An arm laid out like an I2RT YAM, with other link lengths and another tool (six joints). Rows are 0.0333 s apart.
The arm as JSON. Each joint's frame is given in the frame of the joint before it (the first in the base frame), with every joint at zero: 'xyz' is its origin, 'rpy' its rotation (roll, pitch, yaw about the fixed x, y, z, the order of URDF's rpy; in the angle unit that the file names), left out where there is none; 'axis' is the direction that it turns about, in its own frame. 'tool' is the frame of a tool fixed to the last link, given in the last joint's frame.
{
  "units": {
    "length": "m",
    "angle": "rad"
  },
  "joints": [
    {
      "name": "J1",
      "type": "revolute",
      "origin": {
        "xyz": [
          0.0,
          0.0,
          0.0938
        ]
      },
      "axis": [
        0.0,
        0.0,
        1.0
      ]
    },
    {
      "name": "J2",
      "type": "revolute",
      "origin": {
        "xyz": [
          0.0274,
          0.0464,
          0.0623
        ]
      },
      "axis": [
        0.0,
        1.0,
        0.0
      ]
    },
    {
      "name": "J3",
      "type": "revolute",
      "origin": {
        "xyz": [
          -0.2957,
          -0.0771,
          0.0
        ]
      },
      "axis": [
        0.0,
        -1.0,
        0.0
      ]
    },
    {
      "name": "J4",
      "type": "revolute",
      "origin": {
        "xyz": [
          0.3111,
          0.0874,
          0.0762
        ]
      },
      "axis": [
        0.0,
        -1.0,
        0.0
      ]
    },
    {
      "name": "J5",
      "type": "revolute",
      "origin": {
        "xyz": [
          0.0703,
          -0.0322,
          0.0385
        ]
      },
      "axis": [
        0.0,
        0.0,
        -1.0
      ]
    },
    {
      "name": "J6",
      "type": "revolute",
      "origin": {
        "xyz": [
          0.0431,
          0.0,
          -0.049
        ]
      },
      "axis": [
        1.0,
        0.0,
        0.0
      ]
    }
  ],
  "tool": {
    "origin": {
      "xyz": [
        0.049,
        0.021,
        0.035
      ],
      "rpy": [
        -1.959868,
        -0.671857,
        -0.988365
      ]
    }
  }
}
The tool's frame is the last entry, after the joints.
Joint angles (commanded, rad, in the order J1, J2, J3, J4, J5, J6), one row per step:
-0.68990 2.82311 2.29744 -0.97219 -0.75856 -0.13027
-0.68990 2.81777 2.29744 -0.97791 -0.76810 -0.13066
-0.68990 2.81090 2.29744 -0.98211 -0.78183 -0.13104
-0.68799 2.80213 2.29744 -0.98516 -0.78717 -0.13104
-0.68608 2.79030 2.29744 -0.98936 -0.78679 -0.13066
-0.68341 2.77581 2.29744 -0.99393 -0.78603 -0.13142
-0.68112 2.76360 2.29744 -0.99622 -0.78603 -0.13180
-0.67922 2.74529 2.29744 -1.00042 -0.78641 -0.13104
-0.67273 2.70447 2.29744 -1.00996 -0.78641 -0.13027
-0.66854 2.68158 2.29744 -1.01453 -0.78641 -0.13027
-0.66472 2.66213 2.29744 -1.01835 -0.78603 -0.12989
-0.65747 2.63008 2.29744 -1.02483 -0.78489 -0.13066
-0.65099 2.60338 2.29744 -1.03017 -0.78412 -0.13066
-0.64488 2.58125 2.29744 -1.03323 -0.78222 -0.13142
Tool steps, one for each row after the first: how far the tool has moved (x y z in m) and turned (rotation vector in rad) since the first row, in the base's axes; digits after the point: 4 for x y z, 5 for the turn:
0.0002 0.0005 0.0039 0.00739 -0.00596 0.00097
0.0008 0.0009 0.0092 0.01607 -0.01692 0.00227
0.0019 0.0018 0.0150 0.01655 -0.02470 0.00466
0.0031 0.0024 0.0221 0.01162 -0.03014 0.00638
0.0045 0.0035 0.0309 0.00440 -0.03769 0.00966
0.0058 0.0043 0.0384 -0.00203 -0.04555 0.01236
0.0071 0.0049 0.0497 -0.01026 -0.05633 0.01394
0.0100 0.0079 0.0747 -0.02943 -0.08025 0.02031
0.0116 0.0102 0.0888 -0.04079 -0.09454 0.02475
0.0128 0.0124 0.1007 -0.05052 -0.10637 0.02845
0.0146 0.0169 0.1203 -0.06740 -0.12618 0.03641
0.0158 0.0212 0.1366 -0.08089 -0.14264 0.04302
0.0169 0.0252 0.1500 -0.09416 -0.15705 0.04956

